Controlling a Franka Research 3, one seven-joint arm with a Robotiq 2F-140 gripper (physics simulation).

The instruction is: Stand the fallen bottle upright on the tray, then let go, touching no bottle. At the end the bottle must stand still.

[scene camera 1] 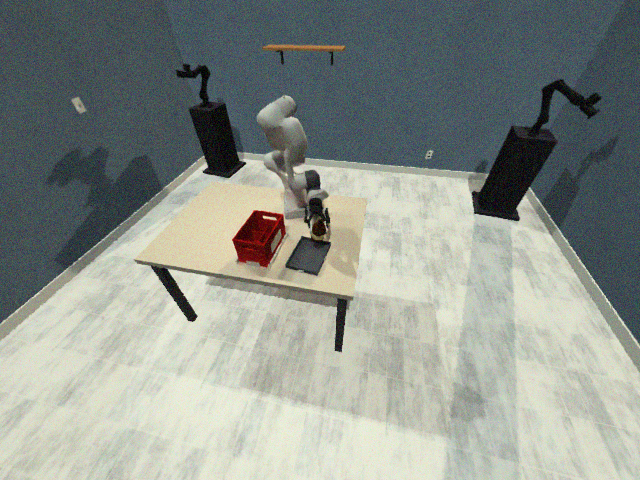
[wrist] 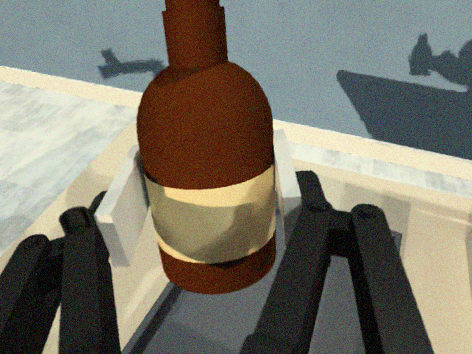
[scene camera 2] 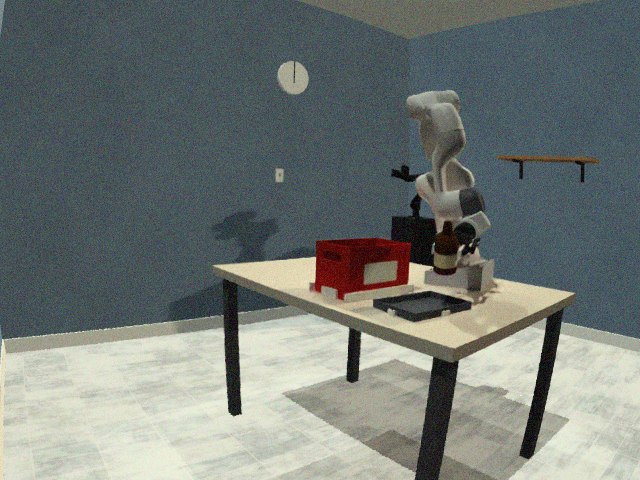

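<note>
The brown bottle [scene camera 1: 318, 227] [scene camera 2: 446, 242] [wrist: 205, 125] with a cream label is off the table, its neck up, and looks upright or nearly so in scene camera 2. My gripper [scene camera 2: 445, 259] [wrist: 210, 159] is shut on it, one pad on each side at the label, reaching in from the arm's side. The dark grey tray [scene camera 1: 309, 255] [scene camera 2: 421, 304] [wrist: 205, 320] lies flat on the table. The bottle's base is above tray level with a gap below it, near the tray's arm-side end; whether it is fully over the tray is unclear.
A red crate [scene camera 1: 250, 252] [scene camera 2: 336, 266] stands beside the tray on the wooden table [scene camera 1: 206, 232] [scene camera 2: 273, 279]; its inside is too dark to read. The white arm base [scene camera 1: 294, 207] [scene camera 2: 444, 277] is behind the bottle. Two black pedestals with small arms stand off the table.
</note>
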